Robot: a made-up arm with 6 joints.
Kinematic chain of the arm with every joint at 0, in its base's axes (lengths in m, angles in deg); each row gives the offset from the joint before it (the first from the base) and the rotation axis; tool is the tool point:
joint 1: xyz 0 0 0.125 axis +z
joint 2: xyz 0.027 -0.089 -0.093 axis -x
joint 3: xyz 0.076 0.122 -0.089 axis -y
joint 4: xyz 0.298 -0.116 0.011 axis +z
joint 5: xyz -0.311 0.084 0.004 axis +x
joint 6: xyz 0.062 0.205 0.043 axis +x
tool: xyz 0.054 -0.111 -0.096
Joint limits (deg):
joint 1: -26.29..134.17
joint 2: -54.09..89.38
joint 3: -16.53..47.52
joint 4: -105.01..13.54
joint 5: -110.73..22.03
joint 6: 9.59..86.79
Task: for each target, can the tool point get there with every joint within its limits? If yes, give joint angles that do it. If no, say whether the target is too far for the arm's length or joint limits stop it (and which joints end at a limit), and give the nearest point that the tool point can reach.
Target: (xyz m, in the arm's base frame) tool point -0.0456 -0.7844 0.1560
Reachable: no: joint limits stop it (at a limit: joint 1, joint 2, joint 4, joint 6) | nearest point -0.0163 -0.4973 0.0866 | short by 0.297 m
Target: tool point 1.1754 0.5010 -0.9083
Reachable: no: too far | nearest point 0.6836 0.2914 -0.3847 | short by 0.748 m
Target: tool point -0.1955 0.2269 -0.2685
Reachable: yes | joints 114.10 19.71 25.59 -1.02 -31.78 71.33
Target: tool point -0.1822 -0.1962 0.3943
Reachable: no: joint limits stop it (at a limit: joint 1, joint 3, joint 5, joint 6) | nearest point -0.2005 -0.0420 0.2984 | short by 0.183 m
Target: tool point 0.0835 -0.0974 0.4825
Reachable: no: joint limits stop it (at a limit: joint 1, joint 2, joint 3, joint 5, joint 6) | nearest point 0.2277 -0.0438 0.4582 | short by 0.156 m
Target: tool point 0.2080 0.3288 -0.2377
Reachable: yes | joints 110.96 66.42 -10.16 -35.60 -71.23 42.75
